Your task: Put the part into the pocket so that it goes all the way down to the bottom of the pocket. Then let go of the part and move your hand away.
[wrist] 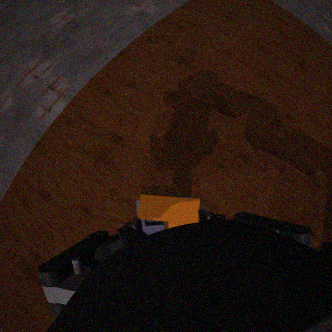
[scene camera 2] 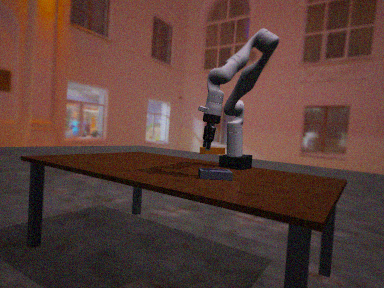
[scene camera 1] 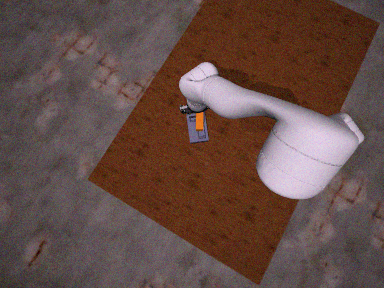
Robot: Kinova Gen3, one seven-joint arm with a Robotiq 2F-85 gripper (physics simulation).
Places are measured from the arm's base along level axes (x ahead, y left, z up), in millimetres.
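Pixels of known places: gripper, fingertip midpoint: (wrist: 169,221) (scene camera 2: 205,149); arm's base, link origin: (scene camera 2: 234,155).
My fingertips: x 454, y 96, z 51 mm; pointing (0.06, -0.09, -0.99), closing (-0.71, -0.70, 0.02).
Observation:
Ahead of a thing's pixels: the offset from my fingertips to its top centre. Level surfaces: height alone.
My gripper (scene camera 2: 208,147) (wrist: 169,221) points down and is shut on the orange part, a bar {dx -13, dy +25, dz +15 mm} (scene camera 1: 200,121) (scene camera 2: 216,150) (wrist: 172,207). The grey-blue block with the pocket {dx -31, dy +36, dz -86 mm} (scene camera 1: 194,135) (scene camera 2: 215,174) (wrist: 153,228) lies on the table. In scene camera 2 the part is level and shows higher than the block, with a gap between them. In scene camera 1 the part overlaps the block's upper right portion, its long side roughly along the block's; part of a recess outline shows beyond its lower end. In the wrist view the part and the gripper hide most of the block.
The brown table {dz -122 mm} (scene camera 1: 165,150) (scene camera 2: 125,167) (wrist: 100,165) carries the block. The robot's black base (scene camera 2: 235,161) stands on it behind the block in scene camera 2. The arm (scene camera 1: 245,102) stretches over the table and hides some of it. The arm's shadow (wrist: 187,130) falls on the table.

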